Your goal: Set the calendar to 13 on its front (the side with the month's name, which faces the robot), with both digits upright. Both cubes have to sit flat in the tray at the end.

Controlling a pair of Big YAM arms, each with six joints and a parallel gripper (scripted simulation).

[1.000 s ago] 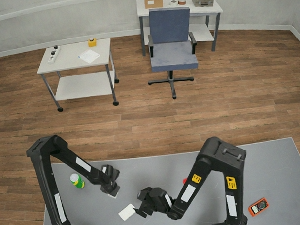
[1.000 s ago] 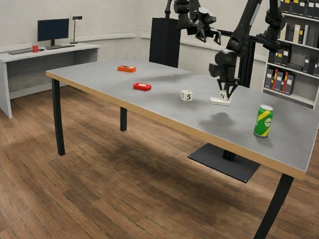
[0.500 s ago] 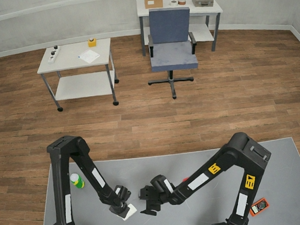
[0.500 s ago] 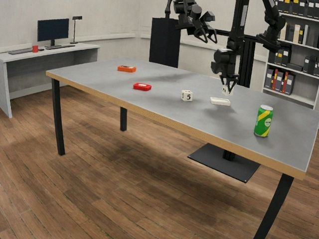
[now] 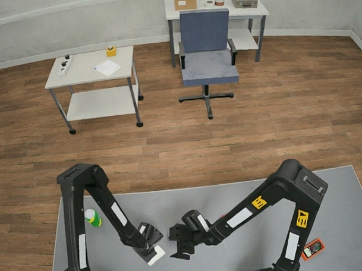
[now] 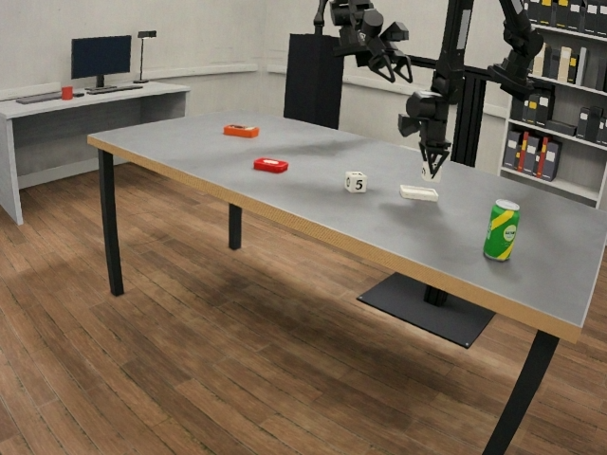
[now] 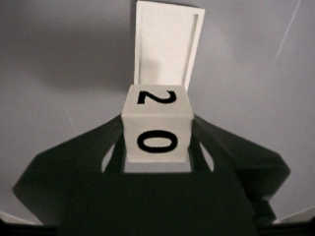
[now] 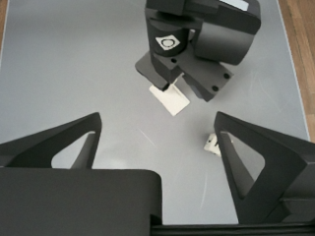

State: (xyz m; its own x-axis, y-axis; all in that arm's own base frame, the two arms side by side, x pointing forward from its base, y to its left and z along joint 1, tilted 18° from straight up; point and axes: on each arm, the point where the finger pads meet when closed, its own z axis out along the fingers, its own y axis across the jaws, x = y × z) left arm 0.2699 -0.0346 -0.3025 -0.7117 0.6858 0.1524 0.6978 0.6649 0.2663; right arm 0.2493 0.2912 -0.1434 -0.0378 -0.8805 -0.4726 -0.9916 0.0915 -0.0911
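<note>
Now: left hand 1 cm short of the white calendar tray, 2 cm to the left of it and 7 cm above it. The rest, counted from my left hand: red box: 16 cm ahead, 43 cm to the right, 7 cm below.
</note>
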